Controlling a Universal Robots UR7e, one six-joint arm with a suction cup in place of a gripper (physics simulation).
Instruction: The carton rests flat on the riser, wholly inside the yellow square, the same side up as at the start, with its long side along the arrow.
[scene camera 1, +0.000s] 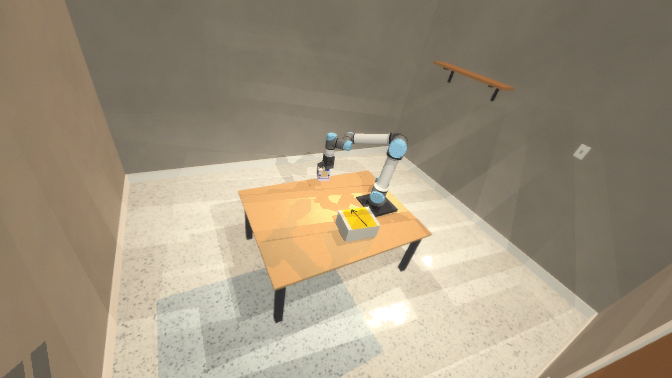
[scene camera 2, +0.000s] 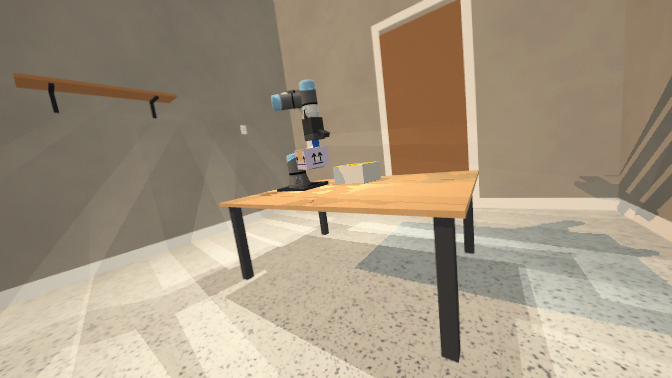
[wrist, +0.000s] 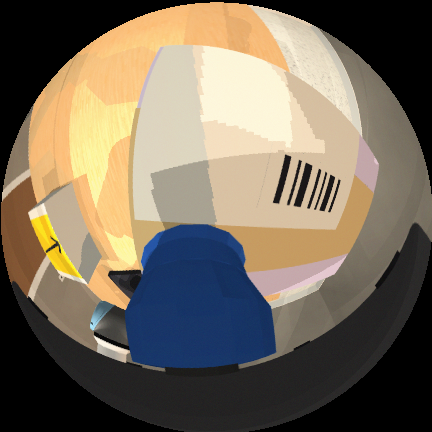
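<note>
The carton (scene camera 1: 324, 175) (scene camera 2: 316, 158) (wrist: 245, 135) is pale lilac with brown tape, a label with a barcode on top and two up-arrows on its side. It hangs in the air above the back part of the table, its printed arrows pointing up. My blue suction cup (scene camera 1: 327, 168) (scene camera 2: 315, 143) (wrist: 194, 245) is on the carton's top face and holds it. The riser (scene camera 1: 361, 233) (scene camera 2: 350, 174) (wrist: 75, 212) is a grey-white box on the table, apart from the carton. The yellow square (scene camera 1: 369, 216) (wrist: 44, 227) with a black arrow (scene camera 1: 360, 218) (wrist: 53, 245) is on its top.
The wooden table (scene camera 1: 295, 240) (scene camera 2: 410, 192) carries the riser and the arm's black base plate (scene camera 1: 387, 209) (scene camera 2: 320, 185), which lies close beside the riser. A wall shelf (scene camera 1: 475, 76) (scene camera 2: 95, 90) is fixed to the grey wall. A brown door (scene camera 2: 422, 95) stands beyond the table.
</note>
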